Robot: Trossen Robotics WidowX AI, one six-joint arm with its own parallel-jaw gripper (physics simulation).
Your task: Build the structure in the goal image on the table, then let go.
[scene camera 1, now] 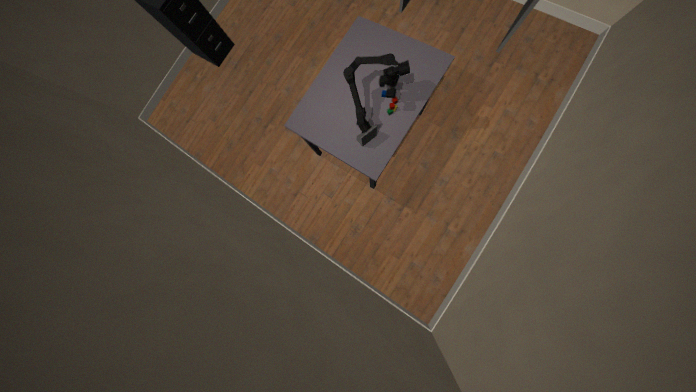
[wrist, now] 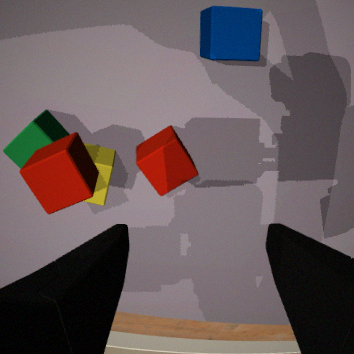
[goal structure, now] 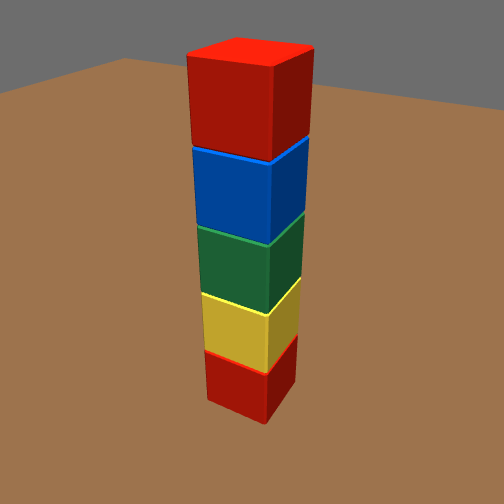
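Pixels of known places: gripper, fingertip midpoint: (scene camera 1: 393, 89) (wrist: 197, 235); arm's base at its link origin: (scene camera 1: 366, 130).
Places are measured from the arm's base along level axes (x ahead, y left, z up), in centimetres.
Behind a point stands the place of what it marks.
A blue cube (scene camera 1: 384, 93) @[x 31.4, y 12.4, z -4.8 cm] (wrist: 231, 34) @[x 31.7, y 12.9, z -4.8 cm] sits alone on the table, at the top of the wrist view. A red cube (scene camera 1: 395, 100) @[x 32.6, y 2.2, z -4.8 cm] (wrist: 166, 162) @[x 32.8, y 3.5, z -4.8 cm] sits by itself between the blue cube and a small group. In that group, another red cube (scene camera 1: 392, 106) @[x 26.0, y -0.5, z -1.8 cm] (wrist: 57, 175) @[x 26.7, y 0.9, z -1.5 cm] overlaps a green cube (scene camera 1: 390, 112) @[x 23.4, y -1.5, z -5.2 cm] (wrist: 27, 142) @[x 23.8, y 0.2, z -4.8 cm] and a yellow block (scene camera 1: 396, 108) @[x 28.6, y -2.6, z -5.2 cm] (wrist: 103, 175) @[x 29.5, y 0.5, z -4.8 cm] and appears to rest on top of them. My gripper (scene camera 1: 392, 93) @[x 32.1, y 4.9, z 5.0 cm] (wrist: 197, 235) @[x 32.1, y 4.9, z 5.0 cm] is open and empty above the table, with its fingertips below the cubes in the wrist view.
The grey table (scene camera 1: 325, 110) @[x -7.5, y 39.2, z -8.1 cm] carries the arm, whose base (scene camera 1: 369, 135) @[x -2.1, y -4.9, z 1.7 cm] stands near the table's lower end in the scene view. The table's edge and the wooden floor show at the bottom of the wrist view. A black cabinet (scene camera 1: 200, 37) stands on the floor beyond the table.
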